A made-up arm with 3 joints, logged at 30 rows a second.
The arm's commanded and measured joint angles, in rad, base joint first. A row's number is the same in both.
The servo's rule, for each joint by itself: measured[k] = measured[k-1] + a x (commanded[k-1-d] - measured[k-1]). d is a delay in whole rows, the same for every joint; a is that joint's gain. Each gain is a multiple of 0.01, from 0.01 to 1. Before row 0 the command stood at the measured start. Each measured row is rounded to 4 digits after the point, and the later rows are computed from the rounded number. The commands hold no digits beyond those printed.
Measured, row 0:
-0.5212 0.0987 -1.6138
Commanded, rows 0 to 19:
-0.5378 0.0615 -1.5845
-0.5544 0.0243 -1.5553
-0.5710 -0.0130 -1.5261
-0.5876 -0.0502 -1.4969
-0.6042 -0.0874 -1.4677
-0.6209 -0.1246 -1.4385
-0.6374 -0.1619 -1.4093
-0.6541 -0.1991 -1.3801
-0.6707 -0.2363 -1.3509
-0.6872 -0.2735 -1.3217
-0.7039 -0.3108 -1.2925
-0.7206 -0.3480 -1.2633
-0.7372 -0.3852 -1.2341
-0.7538 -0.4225 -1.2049
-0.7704 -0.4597 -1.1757
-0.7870 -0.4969 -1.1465
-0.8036 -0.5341 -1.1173
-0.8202 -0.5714 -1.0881
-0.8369 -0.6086 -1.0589
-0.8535 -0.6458 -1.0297
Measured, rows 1 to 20:
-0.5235 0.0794 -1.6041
-0.5278 0.0507 -1.5880
-0.5338 0.0176 -1.5676
-0.5413 -0.0177 -1.5443
-0.5501 -0.0539 -1.5190
-0.5600 -0.0907 -1.4924
-0.5708 -0.1277 -1.4650
-0.5825 -0.1648 -1.4370
-0.5948 -0.2020 -1.4086
-0.6077 -0.2392 -1.3799
-0.6212 -0.2764 -1.3511
-0.6351 -0.3136 -1.3221
-0.6494 -0.3508 -1.2931
-0.6640 -0.3881 -1.2640
-0.6789 -0.4253 -1.2349
-0.6940 -0.4625 -1.2057
-0.7093 -0.4997 -1.1765
-0.7248 -0.5370 -1.1473
-0.7405 -0.5742 -1.1181
-0.7563 -0.6114 -1.0889
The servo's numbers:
d 0
a 0.14 0.52 0.33

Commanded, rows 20 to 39:
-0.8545 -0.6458 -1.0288
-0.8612 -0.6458 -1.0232
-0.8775 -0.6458 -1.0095
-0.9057 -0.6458 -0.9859
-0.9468 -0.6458 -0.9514
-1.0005 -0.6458 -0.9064
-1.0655 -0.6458 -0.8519
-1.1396 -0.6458 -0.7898
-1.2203 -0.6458 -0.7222
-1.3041 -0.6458 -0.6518
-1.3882 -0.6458 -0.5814
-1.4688 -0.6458 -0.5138
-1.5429 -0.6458 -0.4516
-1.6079 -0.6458 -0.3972
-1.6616 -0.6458 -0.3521
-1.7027 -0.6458 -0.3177
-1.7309 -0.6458 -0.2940
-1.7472 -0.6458 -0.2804
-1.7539 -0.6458 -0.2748
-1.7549 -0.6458 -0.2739
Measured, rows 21 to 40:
-0.7700 -0.6293 -1.0691
-0.7828 -0.6379 -1.0540
-0.7961 -0.6420 -1.0393
-0.8114 -0.6440 -1.0217
-0.8304 -0.6449 -0.9985
-0.8542 -0.6454 -0.9681
-0.8838 -0.6456 -0.9298
-0.9196 -0.6457 -0.8836
-0.9617 -0.6458 -0.8303
-1.0096 -0.6458 -0.7714
-1.0626 -0.6458 -0.7087
-1.1195 -0.6458 -0.6444
-1.1788 -0.6458 -0.5808
-1.2389 -0.6458 -0.5202
-1.2981 -0.6458 -0.4647
-1.3547 -0.6458 -0.4162
-1.4074 -0.6458 -0.3759
-1.4550 -0.6458 -0.3444
-1.4968 -0.6458 -0.3214
-1.5329 -0.6458 -0.3057

